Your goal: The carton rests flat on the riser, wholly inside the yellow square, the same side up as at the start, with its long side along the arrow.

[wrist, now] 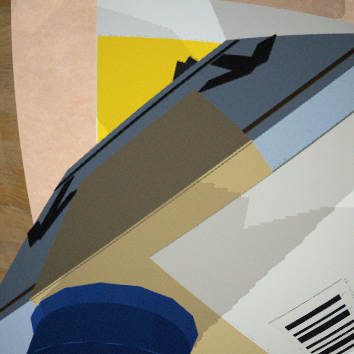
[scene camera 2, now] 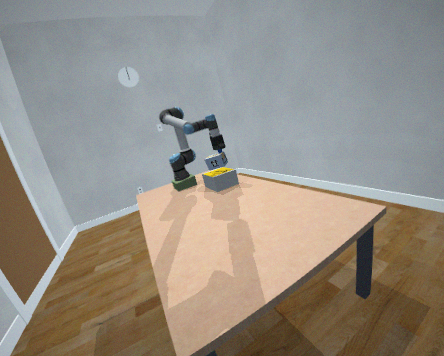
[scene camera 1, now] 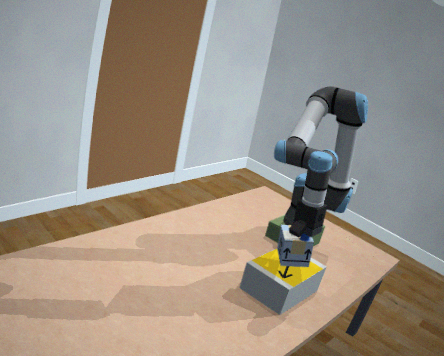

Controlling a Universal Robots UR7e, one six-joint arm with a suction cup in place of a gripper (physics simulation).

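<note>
The carton (scene camera 1: 295,257) (scene camera 2: 215,162) (wrist: 175,150) is pale blue-grey with tan tape, a white label on top and black side arrows pointing up. It hangs from my blue suction cup (scene camera 1: 306,237) (scene camera 2: 220,150) (wrist: 115,320), which is on its top near one edge. In scene camera 2 it is a little above the grey riser (scene camera 1: 262,290) (scene camera 2: 225,182) (wrist: 150,22). The yellow square (scene camera 1: 307,272) (scene camera 2: 218,172) (wrist: 125,85) is partly hidden below it. The black arrow (scene camera 1: 285,274) (wrist: 184,69) is partly covered. In the wrist view, the carton's edge runs diagonally to the square's sides.
The riser stands on the tan table (scene camera 1: 150,210) (scene camera 2: 300,225). The arm's base stands on a green block (scene camera 1: 273,231) (scene camera 2: 184,184) behind the riser in scene camera 1 and left of it in scene camera 2. A table edge lies to the riser's right in scene camera 1.
</note>
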